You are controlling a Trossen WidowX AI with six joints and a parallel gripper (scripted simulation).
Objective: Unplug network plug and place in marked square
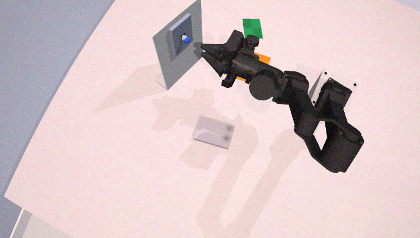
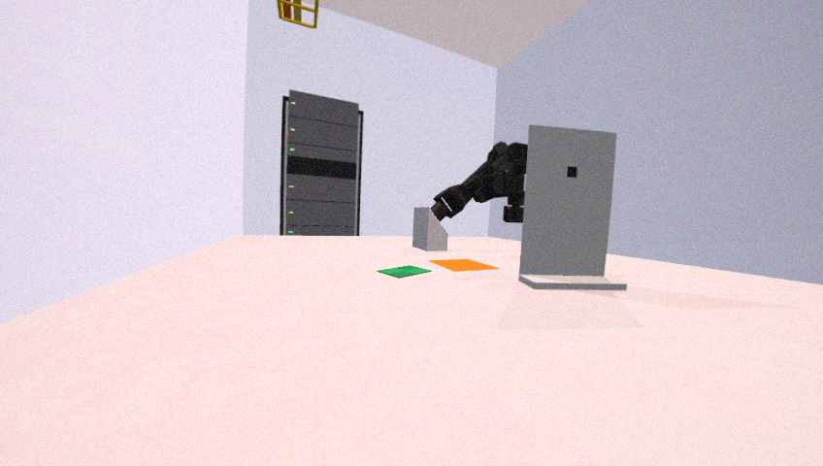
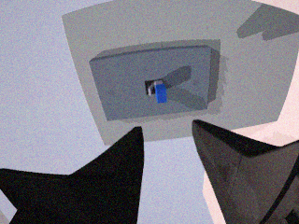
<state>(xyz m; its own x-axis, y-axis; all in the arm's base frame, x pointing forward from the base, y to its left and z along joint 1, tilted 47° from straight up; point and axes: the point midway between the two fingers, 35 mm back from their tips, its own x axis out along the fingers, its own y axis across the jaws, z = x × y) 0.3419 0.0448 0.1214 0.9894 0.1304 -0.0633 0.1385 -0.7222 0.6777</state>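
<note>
Now: gripper tip 60 mm short of the network plug and 10 mm to the left of it. Also, from my gripper tip: upright grey panel: 80 mm ahead, 20 mm to the right, 70 mm below; then orange marked square: 100 mm behind, 130 mm to the right, 200 mm below; then flat grey plate: 110 mm behind, 120 mm to the left, 190 mm below.
</note>
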